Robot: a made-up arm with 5 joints.
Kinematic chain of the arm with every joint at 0, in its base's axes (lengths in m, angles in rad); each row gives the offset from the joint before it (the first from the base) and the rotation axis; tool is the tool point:
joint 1: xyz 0 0 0.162 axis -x
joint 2: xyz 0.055 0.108 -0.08 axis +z
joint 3: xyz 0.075 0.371 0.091 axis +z
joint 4: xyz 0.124 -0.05 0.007 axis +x
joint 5: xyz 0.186 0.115 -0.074 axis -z
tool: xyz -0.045 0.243 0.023
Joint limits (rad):
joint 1: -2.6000..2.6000
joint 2: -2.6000..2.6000
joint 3: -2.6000..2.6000
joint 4: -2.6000..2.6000
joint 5: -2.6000..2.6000
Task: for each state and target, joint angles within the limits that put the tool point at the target. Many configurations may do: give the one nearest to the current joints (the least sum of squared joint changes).
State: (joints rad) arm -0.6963 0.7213 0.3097 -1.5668 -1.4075
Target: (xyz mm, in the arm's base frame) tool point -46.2 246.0 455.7
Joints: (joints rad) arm -1.0053 0.8587 -0.0057 -1.7774 -1.5277
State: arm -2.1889 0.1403 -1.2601 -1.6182 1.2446
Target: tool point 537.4 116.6 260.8
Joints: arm -2.0689 -0.1459 -0.5758 -1.5110 1.5507
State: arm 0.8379 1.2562 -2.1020 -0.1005 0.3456
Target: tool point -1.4 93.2 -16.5
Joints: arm 0.7580 1.6469 -2.5178 -0.1015 -0.3792
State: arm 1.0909 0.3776 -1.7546 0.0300 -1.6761
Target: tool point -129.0 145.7 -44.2
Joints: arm 0.8516 0.6821 -1.5908 -0.0933 -2.2352
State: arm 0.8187 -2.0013 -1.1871 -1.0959 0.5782
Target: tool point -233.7 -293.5 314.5
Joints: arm 1.1901 -2.3927 -1.0137 -0.6722 0.8355
